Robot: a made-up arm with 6 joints.
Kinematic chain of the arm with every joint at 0, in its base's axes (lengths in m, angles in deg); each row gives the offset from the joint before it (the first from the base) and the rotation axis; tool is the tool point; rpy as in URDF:
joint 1: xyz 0 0 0.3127 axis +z
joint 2: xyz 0 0 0 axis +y
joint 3: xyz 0.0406 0 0.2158 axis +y
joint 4: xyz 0.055 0 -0.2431 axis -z
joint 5: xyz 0 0 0 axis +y
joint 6: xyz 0.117 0 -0.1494 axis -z
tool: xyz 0 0 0 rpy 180 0 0
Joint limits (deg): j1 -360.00..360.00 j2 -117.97..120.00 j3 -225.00..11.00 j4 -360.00..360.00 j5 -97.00..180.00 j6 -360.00..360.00
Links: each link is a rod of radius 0.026 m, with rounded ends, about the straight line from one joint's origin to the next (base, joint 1, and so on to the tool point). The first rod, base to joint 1, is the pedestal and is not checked.
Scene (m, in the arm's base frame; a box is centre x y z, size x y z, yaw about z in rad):
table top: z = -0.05
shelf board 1: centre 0 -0.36 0.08 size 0.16 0.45 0.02 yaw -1.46
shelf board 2: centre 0 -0.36 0.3 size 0.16 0.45 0.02 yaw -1.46
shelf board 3: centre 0 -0.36 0.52 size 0.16 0.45 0.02 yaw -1.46
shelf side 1: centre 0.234 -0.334 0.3 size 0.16 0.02 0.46 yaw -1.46
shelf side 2: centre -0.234 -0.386 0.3 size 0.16 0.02 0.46 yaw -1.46
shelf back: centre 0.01 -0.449 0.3 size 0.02 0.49 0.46 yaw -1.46
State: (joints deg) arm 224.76 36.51 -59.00 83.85 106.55 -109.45
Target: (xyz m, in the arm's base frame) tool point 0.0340 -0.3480 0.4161
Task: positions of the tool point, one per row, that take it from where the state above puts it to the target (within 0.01 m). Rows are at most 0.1 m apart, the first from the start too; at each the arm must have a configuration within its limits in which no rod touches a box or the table.
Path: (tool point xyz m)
1: -0.1165 -0.2770 0.1828
2: -0.1143 -0.2112 0.1869
3: -0.0812 -0.2309 0.2692
4: -0.0330 -0.2226 0.3477
5: 0.0158 -0.1844 0.4161
6: 0.0226 -0.2391 0.4122
7: 0.0288 -0.2943 0.4129
8: 0.0340 -0.3480 0.4161

